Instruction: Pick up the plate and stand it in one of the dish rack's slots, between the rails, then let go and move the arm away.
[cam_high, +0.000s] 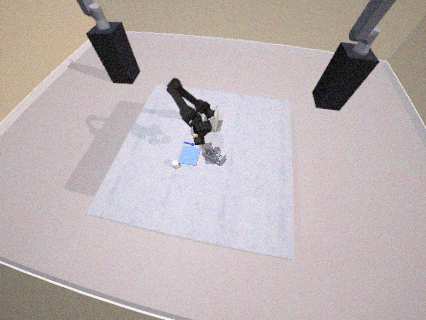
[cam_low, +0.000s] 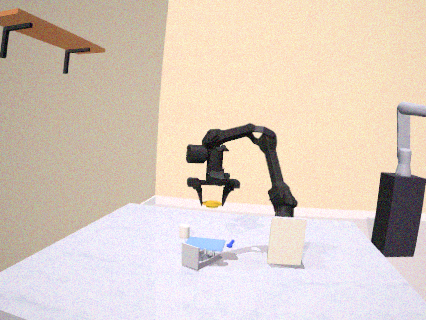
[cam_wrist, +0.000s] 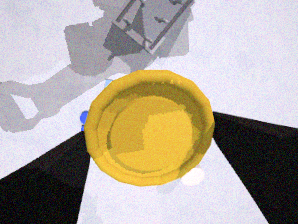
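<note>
Right now the grey dish rack is 16 cm below my gripper tip, 11 cm to the left of it and 2 cm ahead of it. The rest, counted from my gripper tip: small white cup 16 cm to the right, 16 cm below, 12 cm ahead; flat blue sheet 18 cm below, 8 cm to the right, 3 cm ahead; yellow plate 1 cm above.
</note>
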